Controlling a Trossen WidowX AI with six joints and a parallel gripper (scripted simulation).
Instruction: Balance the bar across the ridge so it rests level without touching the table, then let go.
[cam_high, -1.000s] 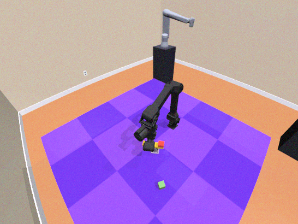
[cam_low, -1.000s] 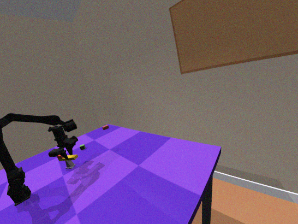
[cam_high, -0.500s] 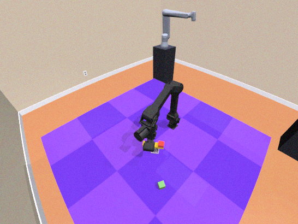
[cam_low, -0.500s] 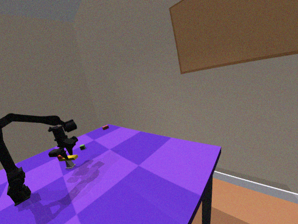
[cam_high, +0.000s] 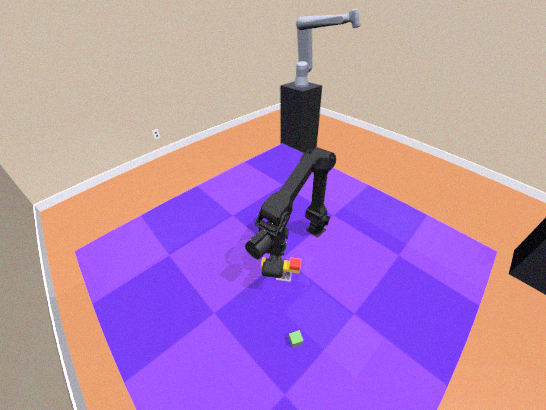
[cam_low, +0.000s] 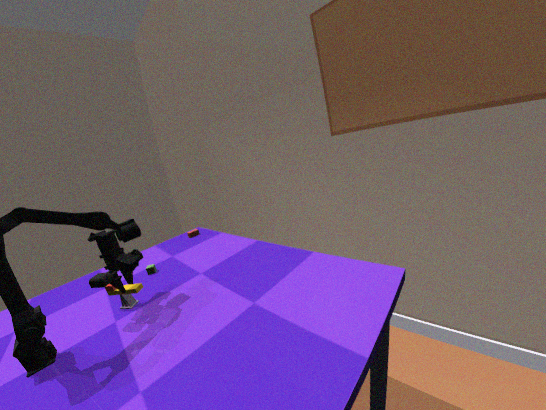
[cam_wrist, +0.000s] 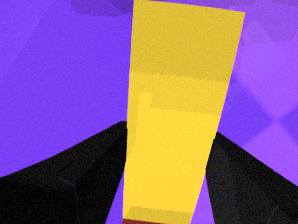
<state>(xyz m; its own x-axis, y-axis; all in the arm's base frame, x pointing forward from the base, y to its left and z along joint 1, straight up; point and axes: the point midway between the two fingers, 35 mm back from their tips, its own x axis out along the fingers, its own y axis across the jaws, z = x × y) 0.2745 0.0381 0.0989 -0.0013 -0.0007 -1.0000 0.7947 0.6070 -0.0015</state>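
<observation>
The yellow bar lies 30 mm to the left of my gripper tip, 20 mm behind it and 10 mm above it. From my gripper tip the other things lie so: small red block: 470 mm ahead, 460 mm to the left, 50 mm below; green cube: 210 mm to the left, 120 mm ahead, 50 mm below.
</observation>
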